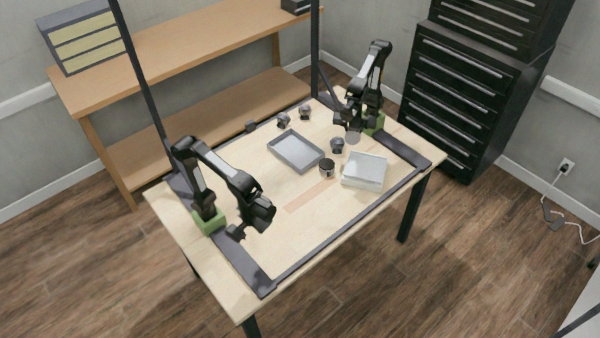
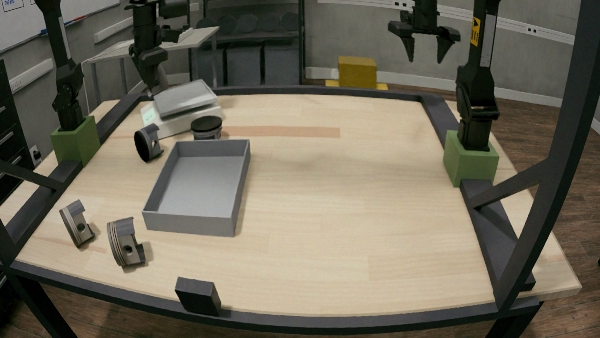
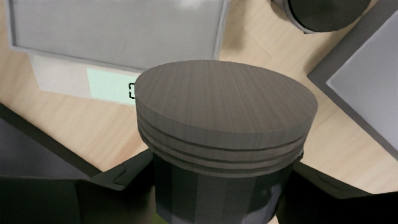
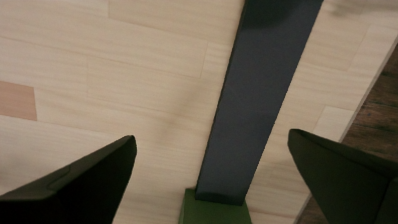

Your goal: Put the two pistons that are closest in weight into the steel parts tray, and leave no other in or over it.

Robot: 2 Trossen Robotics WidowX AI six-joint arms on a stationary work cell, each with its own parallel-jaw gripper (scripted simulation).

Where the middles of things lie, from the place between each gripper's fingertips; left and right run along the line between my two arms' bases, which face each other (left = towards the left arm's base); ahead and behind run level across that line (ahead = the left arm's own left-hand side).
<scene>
My left hand is 120 mm short of the grey pan [image 2: 191, 94], 30 mm to the left of it and 130 mm above it. Also, from my left hand: white scale [image 2: 179, 122]: 120 mm ahead, 20 mm to the right, 140 mm below; steel parts tray [image 2: 199, 178]: 190 mm behind, 180 mm to the right, 170 mm below.
My right hand is 340 mm past the steel parts tray, 450 mm to the right of it and 190 mm above it. Also, from my right hand: white scale: 30 mm behind, 610 mm to the left, 160 mm below; then grey pan: 30 mm behind, 600 mm to the left, 140 mm below.
</scene>
